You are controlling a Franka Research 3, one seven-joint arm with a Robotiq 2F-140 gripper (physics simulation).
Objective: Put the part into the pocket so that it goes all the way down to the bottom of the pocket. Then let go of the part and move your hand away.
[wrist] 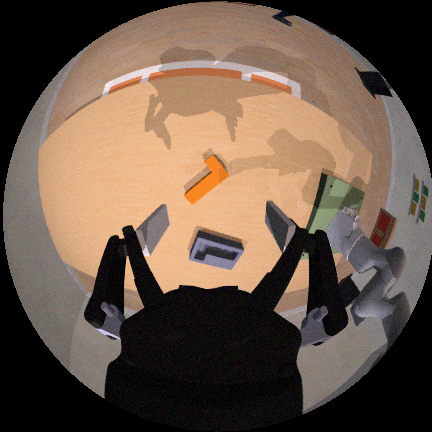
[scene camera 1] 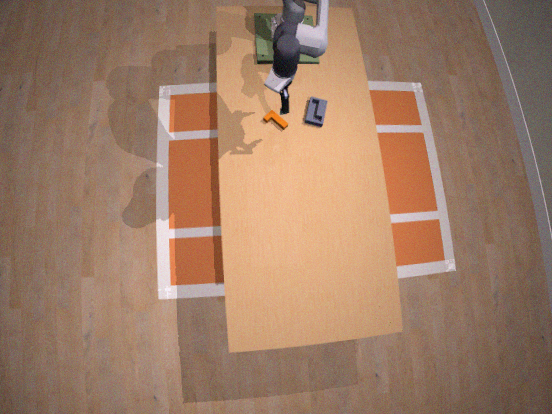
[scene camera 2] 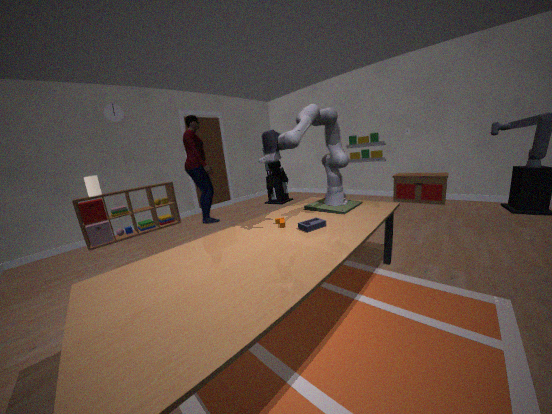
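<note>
The orange L-shaped part (scene camera 1: 276, 120) (scene camera 2: 281, 222) (wrist: 210, 181) lies flat on the table. The blue-grey block (scene camera 1: 322, 111) (scene camera 2: 312, 225) (wrist: 230, 263) with the dark stepped pocket in its top stands a little apart from the part; the pocket holds no part. My gripper (wrist: 215, 212) is wide open, with nothing between its fingers, and is above the table. In the wrist view the part shows beyond the fingertips and the block shows lower, between the two fingers. In scene camera 1 the gripper (scene camera 1: 284, 112) shows edge-on, close to the part's upper side.
The table (scene camera 1: 310, 225) (scene camera 2: 200, 280) carries the green base plate (scene camera 1: 265, 55) (scene camera 2: 320, 206) (wrist: 325, 200) of the arm at its far end. A person (scene camera 2: 197, 165) stands on the floor beyond the table, near a door. A low shelf unit (scene camera 2: 82, 227) stands by the wall.
</note>
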